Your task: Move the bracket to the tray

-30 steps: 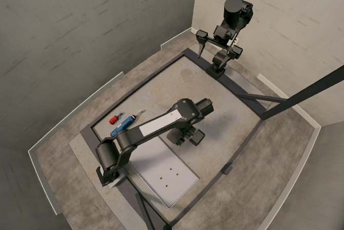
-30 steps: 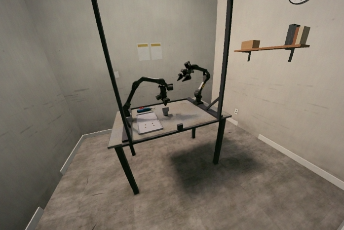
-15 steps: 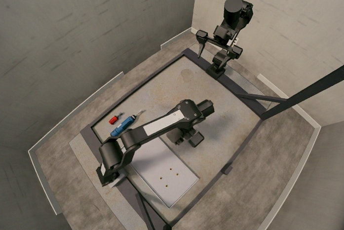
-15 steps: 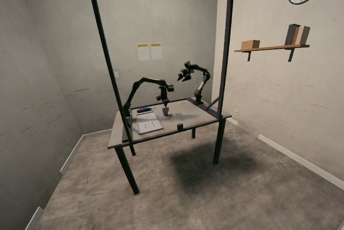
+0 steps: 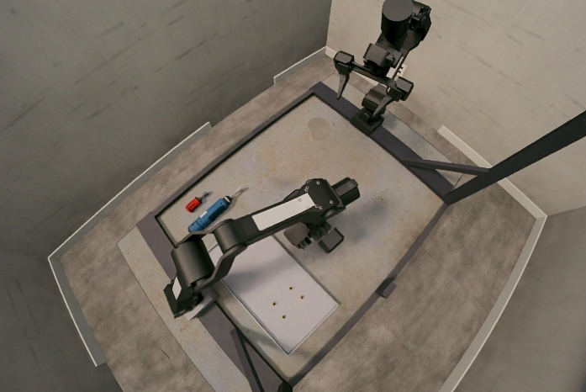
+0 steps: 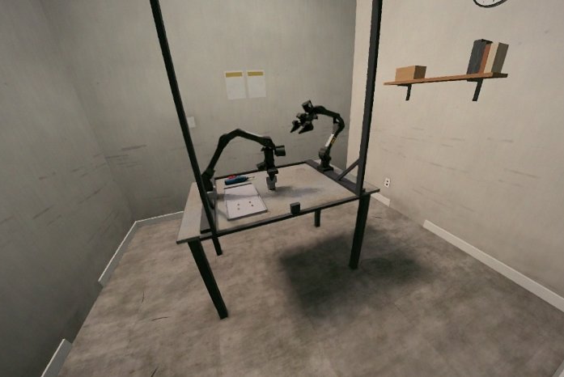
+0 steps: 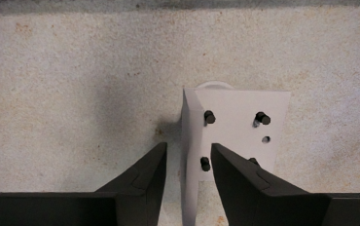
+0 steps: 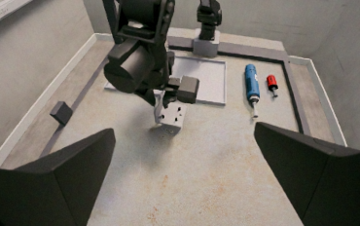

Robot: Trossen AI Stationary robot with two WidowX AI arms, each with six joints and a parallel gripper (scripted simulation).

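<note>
The white L-shaped bracket is 3 cm ahead of my left hand, 1 cm to the right of it and 4 cm below it. Also, from my left hand: flat white tray: 1 cm behind, 21 cm to the left, 11 cm below; then joint module: 3 cm ahead, 1 cm to the right, 8 cm below; then small red tool: 37 cm ahead, 20 cm to the left, 10 cm below.
</note>
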